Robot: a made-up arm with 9 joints. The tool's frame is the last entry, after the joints.
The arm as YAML. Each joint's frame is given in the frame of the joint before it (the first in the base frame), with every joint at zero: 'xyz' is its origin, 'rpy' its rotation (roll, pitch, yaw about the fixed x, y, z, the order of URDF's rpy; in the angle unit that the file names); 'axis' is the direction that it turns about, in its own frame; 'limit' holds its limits. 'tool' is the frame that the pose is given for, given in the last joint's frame.
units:
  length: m
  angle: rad
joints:
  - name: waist
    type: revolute
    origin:
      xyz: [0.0, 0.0, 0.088]
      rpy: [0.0, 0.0, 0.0]
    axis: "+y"
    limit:
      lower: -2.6
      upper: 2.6
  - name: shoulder
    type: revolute
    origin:
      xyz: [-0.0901, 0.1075, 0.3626]
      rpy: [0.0, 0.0, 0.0]
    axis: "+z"
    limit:
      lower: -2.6
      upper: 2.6
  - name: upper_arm
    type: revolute
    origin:
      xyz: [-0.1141, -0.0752, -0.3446]
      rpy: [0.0, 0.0, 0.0]
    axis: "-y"
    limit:
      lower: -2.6
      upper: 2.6
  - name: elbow
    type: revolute
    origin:
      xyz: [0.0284, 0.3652, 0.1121]
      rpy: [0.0, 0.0, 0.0]
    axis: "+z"
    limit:
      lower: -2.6
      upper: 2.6
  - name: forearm
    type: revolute
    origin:
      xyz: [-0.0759, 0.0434, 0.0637]
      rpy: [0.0, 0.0, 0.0]
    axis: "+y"
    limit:
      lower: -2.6
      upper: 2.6
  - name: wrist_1
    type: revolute
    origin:
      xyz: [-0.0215, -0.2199, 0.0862]
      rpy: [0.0, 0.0, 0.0]
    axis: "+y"
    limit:
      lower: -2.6
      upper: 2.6
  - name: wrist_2
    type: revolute
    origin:
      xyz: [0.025, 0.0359, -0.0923]
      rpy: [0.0, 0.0, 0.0]
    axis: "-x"
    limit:
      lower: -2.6
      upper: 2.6
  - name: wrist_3
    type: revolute
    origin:
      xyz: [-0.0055, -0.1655, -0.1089]
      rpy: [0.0, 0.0, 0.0]
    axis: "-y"
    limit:
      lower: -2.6
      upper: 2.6
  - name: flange
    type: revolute
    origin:
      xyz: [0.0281, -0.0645, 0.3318]
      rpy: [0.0, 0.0, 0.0]
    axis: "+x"
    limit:
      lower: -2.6
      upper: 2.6
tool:
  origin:
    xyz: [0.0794, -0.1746, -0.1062]
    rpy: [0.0, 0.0, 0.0]
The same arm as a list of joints. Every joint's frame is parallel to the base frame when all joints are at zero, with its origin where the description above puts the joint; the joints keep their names.
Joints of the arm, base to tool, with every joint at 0 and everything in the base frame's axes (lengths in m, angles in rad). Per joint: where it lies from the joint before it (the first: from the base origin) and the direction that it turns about. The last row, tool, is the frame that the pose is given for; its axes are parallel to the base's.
waist: xyz 0 0 0.088 axis 0 1 0
shoulder: xyz -0.0901 0.1075 0.3626 axis 0 0 1
upper_arm: xyz -0.1141 -0.0752 -0.3446 axis 0 -1 0
elbow: xyz 0.0284 0.3652 0.1121 axis 0 0 1
forearm: xyz -0.0759 0.0434 0.0637 axis 0 1 0
wrist_1: xyz -0.0215 -0.2199 0.0862 axis 0 1 0
wrist_2: xyz 0.025 0.0359 -0.0923 axis -1 0 0
wrist_3: xyz -0.0055 -0.1655 -0.1089 axis 0 -1 0
flange: xyz 0.0281 -0.0645 0.3318 axis 1 0 0
tool: xyz 0.0794 -0.1746 -0.1062
Joint limits (rad, base to tool): -2.6..2.6 -2.6..2.6 -2.6..2.6 -2.6..2.6 -2.6..2.6 -2.6..2.6 -2.6..2.6 -2.6..2.6 -2.6..2.6

